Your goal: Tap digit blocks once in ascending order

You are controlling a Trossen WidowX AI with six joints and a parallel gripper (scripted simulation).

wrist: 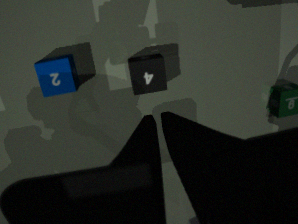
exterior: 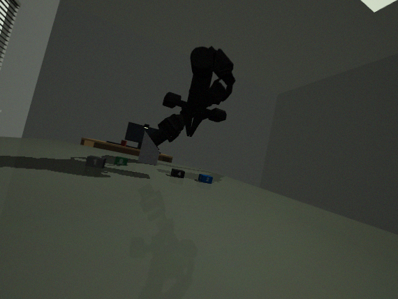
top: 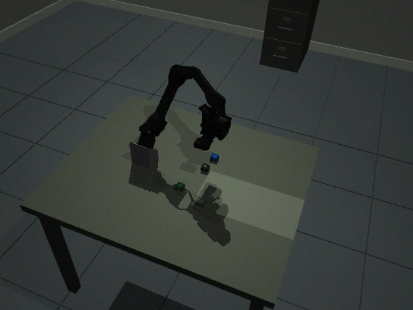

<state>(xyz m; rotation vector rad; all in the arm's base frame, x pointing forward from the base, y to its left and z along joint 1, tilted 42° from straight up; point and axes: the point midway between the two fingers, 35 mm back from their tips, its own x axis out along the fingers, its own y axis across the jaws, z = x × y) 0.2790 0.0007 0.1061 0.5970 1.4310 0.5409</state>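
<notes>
Now: gripper tip 6 cm past the green block, 17 cm to the left of it and 11 cm above it. From my gripper tip the other things lie so: blue block marked 2: 1 cm ahead, 8 cm to the left, 11 cm below; then black block marked 4: 1 cm behind, 1 cm to the right, 11 cm below; then grey block marked 1: 6 cm ahead, 21 cm to the right, 11 cm below.
</notes>
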